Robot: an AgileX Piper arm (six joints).
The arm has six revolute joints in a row. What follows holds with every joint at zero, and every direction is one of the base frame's.
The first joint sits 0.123 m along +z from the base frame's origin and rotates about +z.
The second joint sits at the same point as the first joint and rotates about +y.
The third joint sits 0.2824 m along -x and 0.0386 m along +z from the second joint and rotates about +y.
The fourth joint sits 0.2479 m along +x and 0.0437 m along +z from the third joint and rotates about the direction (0.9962, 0, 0.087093).
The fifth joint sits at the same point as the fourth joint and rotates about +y.
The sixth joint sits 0.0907 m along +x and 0.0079 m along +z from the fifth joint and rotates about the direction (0.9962, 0, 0.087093).
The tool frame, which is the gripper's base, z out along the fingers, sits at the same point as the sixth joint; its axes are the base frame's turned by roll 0, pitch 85 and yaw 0 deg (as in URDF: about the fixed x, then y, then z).
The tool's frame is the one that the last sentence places.
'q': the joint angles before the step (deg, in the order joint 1, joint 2, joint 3, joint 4, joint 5, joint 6). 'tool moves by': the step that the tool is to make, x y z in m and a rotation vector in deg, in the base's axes. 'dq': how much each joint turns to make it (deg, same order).
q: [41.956, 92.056, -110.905, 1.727, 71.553, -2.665]
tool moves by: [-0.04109, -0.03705, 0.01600, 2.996, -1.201, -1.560]
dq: [0.000, -10.854, 8.592, -0.046, -0.694, 2.108]
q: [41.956, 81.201, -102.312, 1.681, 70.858, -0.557]
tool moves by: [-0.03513, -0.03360, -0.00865, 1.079, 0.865, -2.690]
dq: [-0.001, -10.269, 11.147, -0.992, -1.018, 3.187]
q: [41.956, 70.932, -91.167, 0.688, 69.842, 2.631]
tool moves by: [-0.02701, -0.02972, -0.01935, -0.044, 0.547, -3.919]
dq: [0.000, -9.022, 10.758, -2.727, -1.256, 3.981]
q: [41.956, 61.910, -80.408, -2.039, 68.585, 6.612]
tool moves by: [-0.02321, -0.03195, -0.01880, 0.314, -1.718, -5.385]
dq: [-0.786, -9.005, 9.473, -4.286, -1.675, 4.322]
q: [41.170, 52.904, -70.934, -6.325, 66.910, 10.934]
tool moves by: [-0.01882, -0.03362, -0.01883, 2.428, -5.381, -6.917]
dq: [-4.040, -9.668, 9.399, -3.878, -5.083, 3.119]
